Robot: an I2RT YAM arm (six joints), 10 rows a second.
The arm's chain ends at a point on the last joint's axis. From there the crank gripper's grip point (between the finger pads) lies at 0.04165 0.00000 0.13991 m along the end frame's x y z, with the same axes.
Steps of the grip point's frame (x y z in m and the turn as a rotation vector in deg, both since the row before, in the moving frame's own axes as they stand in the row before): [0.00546, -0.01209, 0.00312, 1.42, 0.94, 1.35]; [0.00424, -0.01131, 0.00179, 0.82, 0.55, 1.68]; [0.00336, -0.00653, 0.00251, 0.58, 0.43, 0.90]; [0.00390, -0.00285, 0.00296, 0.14, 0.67, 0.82]
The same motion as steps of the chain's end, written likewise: [0.00314, -0.00964, 0.00385, 1.42, 0.94, 1.35]; [0.00289, -0.01055, 0.00220, 0.82, 0.55, 1.68]; [0.00231, -0.00578, 0.00283, 0.58, 0.43, 0.90]; [0.00227, -0.00312, 0.00346, 0.14, 0.67, 0.82]
